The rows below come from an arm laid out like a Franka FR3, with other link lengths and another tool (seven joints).
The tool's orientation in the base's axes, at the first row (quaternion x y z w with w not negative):
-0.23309, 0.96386, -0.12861, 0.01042
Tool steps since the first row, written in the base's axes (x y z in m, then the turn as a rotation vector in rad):
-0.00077, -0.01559, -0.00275, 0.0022, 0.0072, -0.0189
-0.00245, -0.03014, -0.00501, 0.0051, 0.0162, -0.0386
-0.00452, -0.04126, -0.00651, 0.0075, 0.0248, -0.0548
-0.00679, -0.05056, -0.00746, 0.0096, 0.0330, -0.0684
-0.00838, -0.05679, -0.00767, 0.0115, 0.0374, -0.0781
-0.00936, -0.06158, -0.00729, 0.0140, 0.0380, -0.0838
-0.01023, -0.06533, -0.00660, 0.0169, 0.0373, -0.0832
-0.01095, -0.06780, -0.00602, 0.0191, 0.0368, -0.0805
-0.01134, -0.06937, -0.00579, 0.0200, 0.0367, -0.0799
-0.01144, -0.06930, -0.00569, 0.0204, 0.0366, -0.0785
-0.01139, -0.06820, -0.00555, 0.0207, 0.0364, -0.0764
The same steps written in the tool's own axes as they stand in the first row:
0.00762, -0.01234, 0.00639, -0.0060, 0.0100, 0.0167
0.01561, -0.02351, 0.01197, -0.0134, 0.0214, 0.0338
0.02242, -0.03175, 0.01596, -0.0201, 0.0318, 0.0475
0.02861, -0.03848, 0.01896, -0.0262, 0.0413, 0.0589
0.03283, -0.04306, 0.02055, -0.0303, 0.0467, 0.0673
0.03589, -0.04683, 0.02127, -0.0330, 0.0475, 0.0729
0.03838, -0.04983, 0.02144, -0.0352, 0.0455, 0.0727
0.04016, -0.05178, 0.02142, -0.0369, 0.0434, 0.0704
0.04123, -0.05301, 0.02155, -0.0376, 0.0428, 0.0699
0.04129, -0.05293, 0.02143, -0.0379, 0.0421, 0.0686
0.04076, -0.05204, 0.02103, -0.0379, 0.0413, 0.0667

